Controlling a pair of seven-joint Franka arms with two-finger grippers.
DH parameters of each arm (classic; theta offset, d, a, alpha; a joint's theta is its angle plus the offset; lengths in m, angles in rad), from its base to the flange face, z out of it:
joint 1: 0 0.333 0 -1.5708
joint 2: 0 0 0 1.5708
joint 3: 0 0.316 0.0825 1.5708
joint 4: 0 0 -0.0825 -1.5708
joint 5: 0 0.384 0 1.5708
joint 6: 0 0 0.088 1.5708
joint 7: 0 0.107 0 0
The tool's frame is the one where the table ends.
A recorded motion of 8 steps. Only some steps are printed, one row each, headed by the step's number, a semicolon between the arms.
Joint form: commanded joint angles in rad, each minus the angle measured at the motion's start. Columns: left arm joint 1, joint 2, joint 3, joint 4, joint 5, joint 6, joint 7; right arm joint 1, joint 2, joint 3, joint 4, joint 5, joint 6, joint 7.
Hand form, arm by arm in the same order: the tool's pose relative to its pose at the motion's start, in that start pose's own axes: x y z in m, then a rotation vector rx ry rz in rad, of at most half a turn. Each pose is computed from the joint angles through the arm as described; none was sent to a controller.
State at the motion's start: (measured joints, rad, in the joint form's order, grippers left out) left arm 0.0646 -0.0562 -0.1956 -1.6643 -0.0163 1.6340 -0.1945; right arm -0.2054 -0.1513 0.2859 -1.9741 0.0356 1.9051 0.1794
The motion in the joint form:
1: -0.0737 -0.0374 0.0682 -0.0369 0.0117 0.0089 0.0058; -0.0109 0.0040 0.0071 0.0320 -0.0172 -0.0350 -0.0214
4: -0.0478 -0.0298 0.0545 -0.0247 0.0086 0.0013 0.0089; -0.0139 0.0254 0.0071 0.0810 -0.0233 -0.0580 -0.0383
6: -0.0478 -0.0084 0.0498 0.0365 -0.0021 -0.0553 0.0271; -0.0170 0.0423 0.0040 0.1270 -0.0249 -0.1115 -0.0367
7: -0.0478 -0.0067 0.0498 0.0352 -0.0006 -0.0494 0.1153; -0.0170 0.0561 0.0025 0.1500 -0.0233 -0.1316 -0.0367
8: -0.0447 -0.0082 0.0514 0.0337 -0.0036 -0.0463 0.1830; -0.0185 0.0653 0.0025 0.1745 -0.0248 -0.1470 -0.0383
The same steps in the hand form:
1: -0.0113 -0.0003 -0.0037 0.0104 0.0119 0.0119; 0.0023 0.0024 -0.0100 -0.0172 -0.0044 -0.0238
4: -0.0082 -0.0059 -0.0047 0.0085 0.0084 0.0026; 0.0107 0.0035 -0.0203 -0.0161 0.0008 -0.0402
6: -0.0066 -0.0023 -0.0173 -0.0018 -0.0105 0.0258; 0.0146 0.0069 -0.0289 -0.0166 -0.0231 -0.0332
7: -0.0055 -0.0023 -0.0163 -0.0014 -0.0074 0.1140; 0.0180 0.0077 -0.0309 -0.0128 -0.0342 -0.0316
8: -0.0052 -0.0045 -0.0167 -0.0047 -0.0045 0.1769; 0.0211 0.0085 -0.0363 -0.0116 -0.0341 -0.0322

